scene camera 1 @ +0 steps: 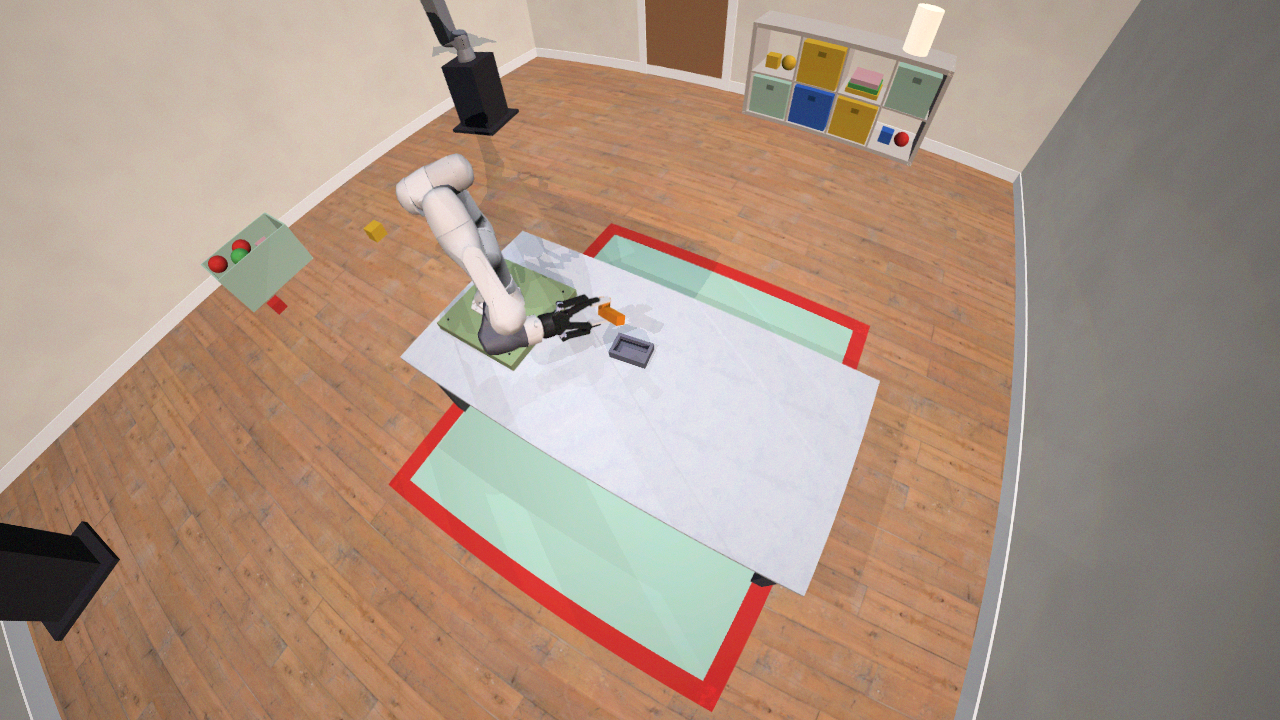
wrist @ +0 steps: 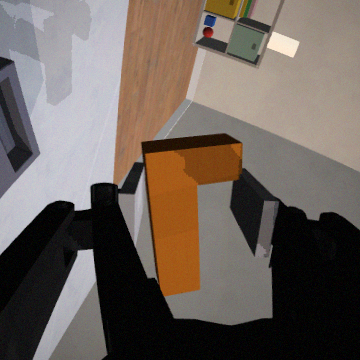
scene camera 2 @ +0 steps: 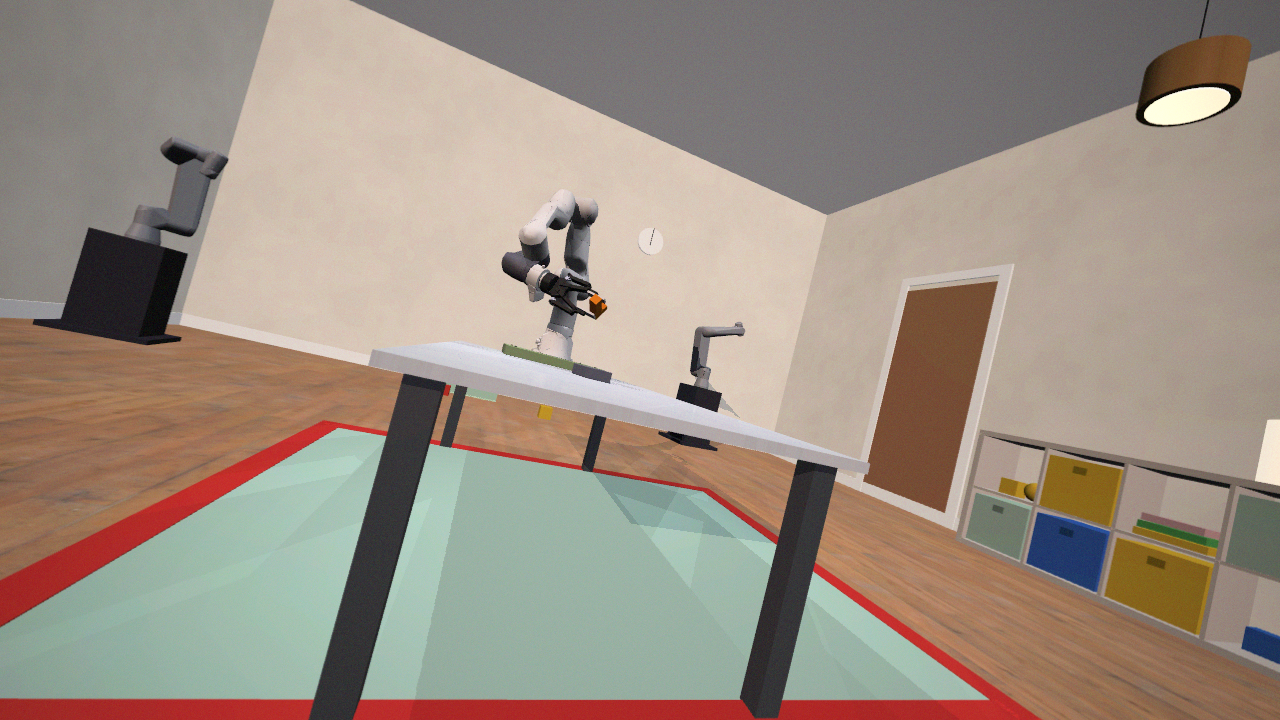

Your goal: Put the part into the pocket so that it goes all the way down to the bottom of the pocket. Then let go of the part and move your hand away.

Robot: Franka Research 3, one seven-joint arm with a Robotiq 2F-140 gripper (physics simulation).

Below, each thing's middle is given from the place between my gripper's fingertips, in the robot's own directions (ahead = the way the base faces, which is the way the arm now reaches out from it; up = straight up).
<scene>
Now: hand 1 cm short of the orange L-shaped block [wrist: 173,167] and 1 cm to the left of it. The rest, counted from my hand: grey pocket block [scene camera 1: 625,348] (6 cm ahead, 22 cm below).
</scene>
